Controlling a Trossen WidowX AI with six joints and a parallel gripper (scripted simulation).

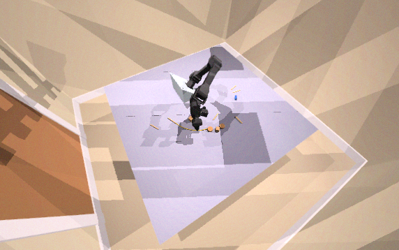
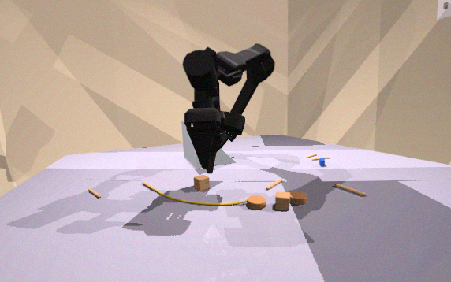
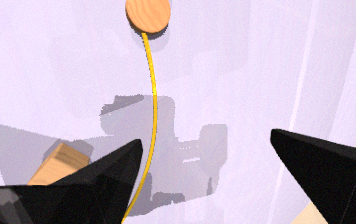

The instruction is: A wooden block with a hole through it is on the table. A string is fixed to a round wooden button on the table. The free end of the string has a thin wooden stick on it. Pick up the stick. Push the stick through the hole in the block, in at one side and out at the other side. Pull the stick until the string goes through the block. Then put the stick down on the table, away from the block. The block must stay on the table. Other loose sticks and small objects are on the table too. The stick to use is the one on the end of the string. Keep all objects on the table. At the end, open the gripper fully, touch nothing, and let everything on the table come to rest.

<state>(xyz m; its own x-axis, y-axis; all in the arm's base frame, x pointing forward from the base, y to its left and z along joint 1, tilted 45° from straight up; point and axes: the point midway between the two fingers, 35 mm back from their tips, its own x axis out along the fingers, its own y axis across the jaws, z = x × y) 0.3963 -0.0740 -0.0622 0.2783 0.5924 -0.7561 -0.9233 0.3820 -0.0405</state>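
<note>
The thin wooden stick is 160 mm behind my gripper tip, 130 mm to the right of it and 80 mm below it. The rest, counted from my gripper tip: round wooden button 100 mm to the left, 80 mm below, 20 mm ahead; then plain wooden cube 150 mm to the left, 70 mm below, 50 mm ahead; then disc 190 mm to the left, 80 mm below, 30 mm ahead.
</note>
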